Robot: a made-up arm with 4 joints.
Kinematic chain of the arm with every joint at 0, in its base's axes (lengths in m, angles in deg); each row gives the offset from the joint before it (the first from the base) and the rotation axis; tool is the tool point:
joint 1: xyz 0 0 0.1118 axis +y
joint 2: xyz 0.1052 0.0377 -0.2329 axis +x
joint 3: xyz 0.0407 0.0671 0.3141 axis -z
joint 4: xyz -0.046 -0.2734 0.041 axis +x
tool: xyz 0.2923 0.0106 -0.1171
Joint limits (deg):
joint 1: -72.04..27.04
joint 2: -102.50..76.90
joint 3: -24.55..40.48
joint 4: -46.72..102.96
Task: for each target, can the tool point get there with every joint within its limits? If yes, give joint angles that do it. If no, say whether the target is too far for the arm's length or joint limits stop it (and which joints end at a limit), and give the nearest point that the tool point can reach.
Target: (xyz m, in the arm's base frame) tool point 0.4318 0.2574 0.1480
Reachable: yes | joints -13.14 -82.51 -9.16 6.61
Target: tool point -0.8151 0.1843 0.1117
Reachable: no: joint limits stop it (at a limit: joint 1, joint 3, joint 4) | nearest point -0.1681 0.1022 0.2768 | short by 0.673 m
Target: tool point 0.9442 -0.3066 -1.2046
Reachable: no: too far | nearest point 0.3534 -0.2615 -0.3810 | short by 1.015 m
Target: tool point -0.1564 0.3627 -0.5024
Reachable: no: joint limits stop it (at a limit: joint 1, joint 2, joint 3) | nearest point 0.2334 0.3891 -0.3876 | short by 0.407 m
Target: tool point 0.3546 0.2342 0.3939
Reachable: yes | joints -42.30 -76.64 -13.56 -10.73
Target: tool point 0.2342 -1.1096 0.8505
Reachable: no: too far | nearest point 0.2511 -0.3387 0.4899 | short by 0.851 m
